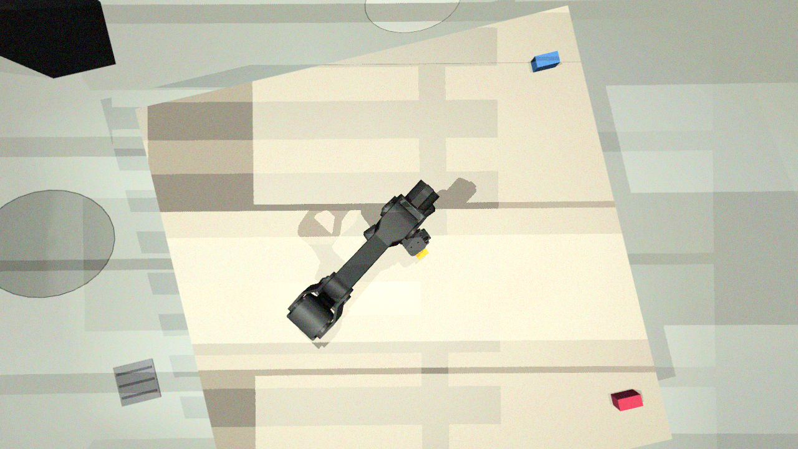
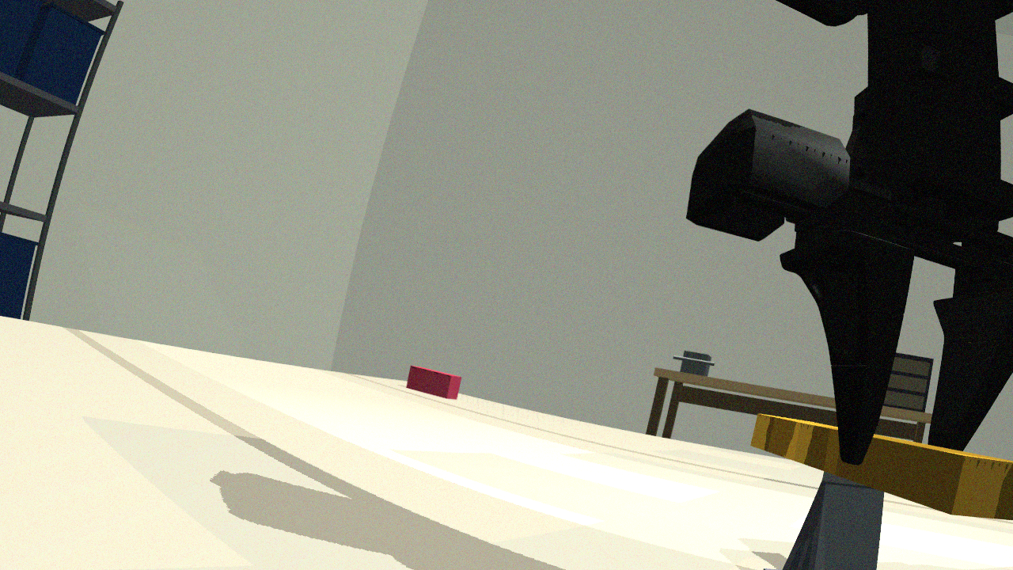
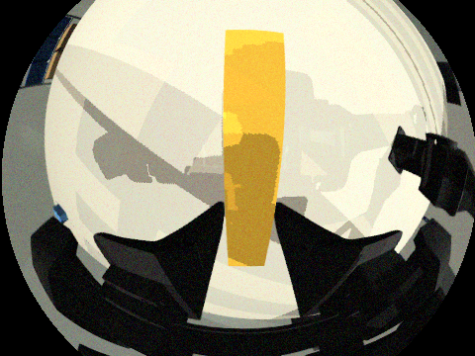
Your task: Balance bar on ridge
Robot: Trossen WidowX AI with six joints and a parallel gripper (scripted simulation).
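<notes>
Now: the yellow bar 3 cm to the right of my gripper tip and 1 cm ahead of it. Round my gripper tip: blue block (52 cm ahead, 35 cm to the left, 4 cm below); then red block (65 cm to the right, 52 cm ahead, 4 cm below); then grey ridge (3 cm to the right, 1 cm below, 1 cm ahead).
</notes>
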